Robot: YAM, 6 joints.
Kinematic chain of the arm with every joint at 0, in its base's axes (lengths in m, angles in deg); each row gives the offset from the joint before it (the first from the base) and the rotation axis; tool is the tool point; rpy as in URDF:
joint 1: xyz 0 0 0.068 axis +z
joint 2: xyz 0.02 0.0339 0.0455 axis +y
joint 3: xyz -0.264 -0.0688 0 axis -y
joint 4: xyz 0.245 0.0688 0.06 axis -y
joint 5: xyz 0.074 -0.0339 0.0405 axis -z
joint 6: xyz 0.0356 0 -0.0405 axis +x
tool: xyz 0 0 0 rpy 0 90 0
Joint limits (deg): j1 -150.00..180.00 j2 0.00..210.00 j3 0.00..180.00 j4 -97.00..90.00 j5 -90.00..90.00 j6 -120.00..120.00
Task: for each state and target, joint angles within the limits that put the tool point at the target. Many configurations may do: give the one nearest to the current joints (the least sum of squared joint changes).
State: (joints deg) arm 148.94 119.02 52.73 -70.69 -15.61 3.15
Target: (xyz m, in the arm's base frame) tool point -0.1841 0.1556 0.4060
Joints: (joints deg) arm 137.58 75.36 90.59 -67.06 -15.14 3.15
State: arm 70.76 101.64 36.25 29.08 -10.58 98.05
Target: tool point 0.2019 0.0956 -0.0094
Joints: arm 24.84 119.42 24.23 24.45 -3.14 98.05
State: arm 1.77 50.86 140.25 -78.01 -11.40 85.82
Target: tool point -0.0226 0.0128 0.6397
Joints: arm -3.79 64.42 147.58 -62.70 -18.47 85.82
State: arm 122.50 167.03 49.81 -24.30 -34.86 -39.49
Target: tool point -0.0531 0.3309 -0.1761
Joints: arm 95.97 167.91 80.84 -11.70 -31.09 -39.49
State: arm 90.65 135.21 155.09 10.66 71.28 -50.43
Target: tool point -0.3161 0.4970 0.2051
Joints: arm 125.79 152.46 135.71 4.82 73.96 -50.43
